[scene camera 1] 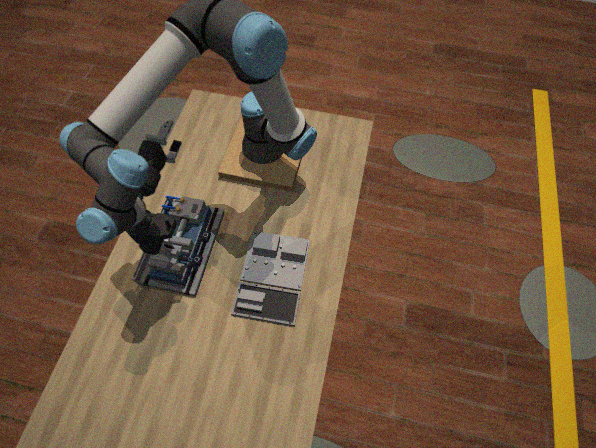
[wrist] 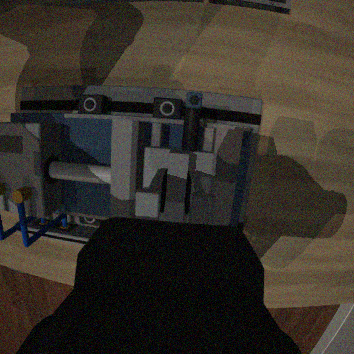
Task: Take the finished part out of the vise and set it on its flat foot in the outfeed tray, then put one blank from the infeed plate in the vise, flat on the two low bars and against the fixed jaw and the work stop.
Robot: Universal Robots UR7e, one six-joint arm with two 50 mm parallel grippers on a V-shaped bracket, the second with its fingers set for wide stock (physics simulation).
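Seen in the pictures: end effector, tool point: (scene camera 1: 168, 250) (wrist: 175, 189); arm's base, origin of the base link: (scene camera 1: 263, 147).
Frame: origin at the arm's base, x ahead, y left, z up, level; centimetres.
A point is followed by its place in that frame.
Observation:
In the wrist view my gripper (wrist: 176, 192) {x 50.5, y -6.3, z 8.9 cm} has its fingers drawn in over a pale block, a blank (wrist: 166, 159) {x 49.2, y -4.9, z 6.6 cm}, with a narrow gap between the pads and no held thing showing there. The blank lies in the vise (scene camera 1: 206, 250) {x 43.4, y 0.0, z -0.9 cm} (wrist: 60, 95) {x 34.4, y -1.9, z -0.9 cm}. A narrow gap parts it from the moving jaw (wrist: 121, 160); its right side is close to the fixed jaw (wrist: 227, 172), contact unclear. The work stop (wrist: 194, 100) {x 50.1, y 0.1, z 7.0 cm} reaches the blank's far side. The lower part of the blank is shaded and hidden. The finished part (scene camera 1: 251, 295) {x 51.8, y 19.9, z 1.3 cm} lies in the outfeed tray (scene camera 1: 265, 320) {x 56.2, y 26.2, z -1.9 cm}.
The infeed plate (scene camera 1: 270, 276) {x 43.3, y 22.0, z -2.1 cm} holds two blanks (scene camera 1: 266, 242) {x 34.7, y 17.0, z 1.5 cm} (scene camera 1: 294, 247) {x 32.9, y 25.7, z 1.5 cm} and small pins, behind the outfeed tray. Blue bent rods (wrist: 21, 225) {x 37.6, y -14.1, z 8.1 cm} stand at the vise's screw end. The second gripper (scene camera 1: 169, 145) points away over the table's left edge.

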